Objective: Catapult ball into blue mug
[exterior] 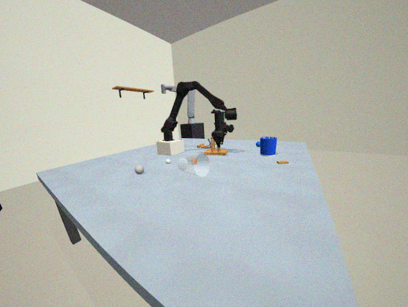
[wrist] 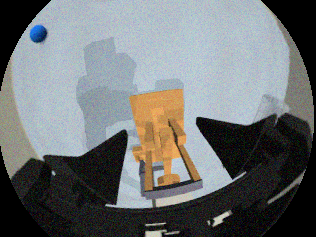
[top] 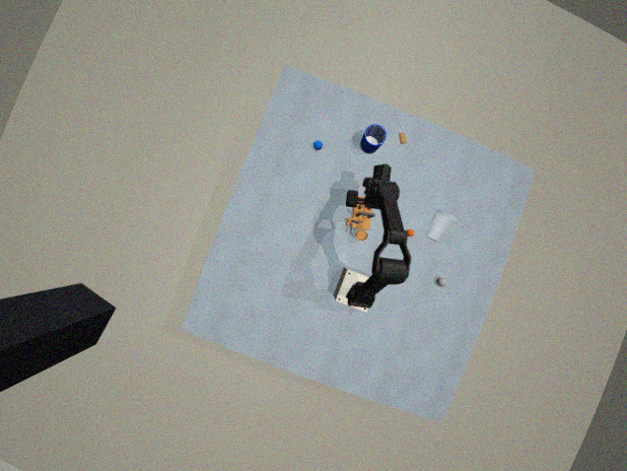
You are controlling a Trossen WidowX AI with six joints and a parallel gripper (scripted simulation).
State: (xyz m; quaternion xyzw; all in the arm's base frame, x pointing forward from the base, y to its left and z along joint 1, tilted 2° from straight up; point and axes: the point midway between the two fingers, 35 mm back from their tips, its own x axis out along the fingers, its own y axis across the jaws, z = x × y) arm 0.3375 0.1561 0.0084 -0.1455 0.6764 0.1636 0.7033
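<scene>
Now: the orange ball 10 mm ahead of my gripper tip, 240 mm to the right of it and 30 mm below it. Round my gripper tip: blue ball (120 mm ahead, 310 mm to the left, 30 mm below); then blue mug (250 mm ahead, 120 mm to the left, 20 mm below); then wooden catapult (70 mm behind, 20 mm to the right).
</scene>
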